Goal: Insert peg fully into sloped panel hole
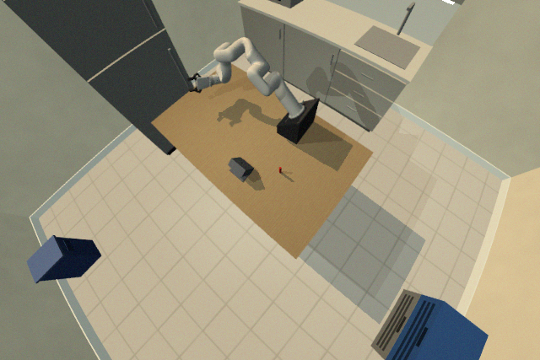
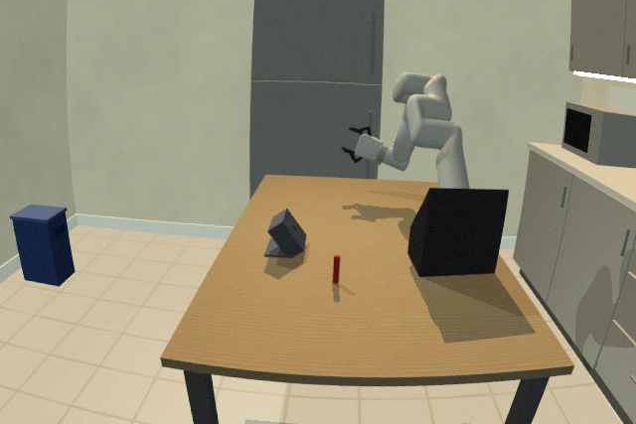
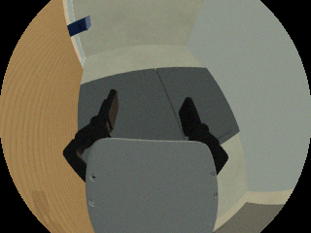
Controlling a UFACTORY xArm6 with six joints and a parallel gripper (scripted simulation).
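My hand is 89 cm to the right of the red peg, 19 cm above it and 13 cm short of it.
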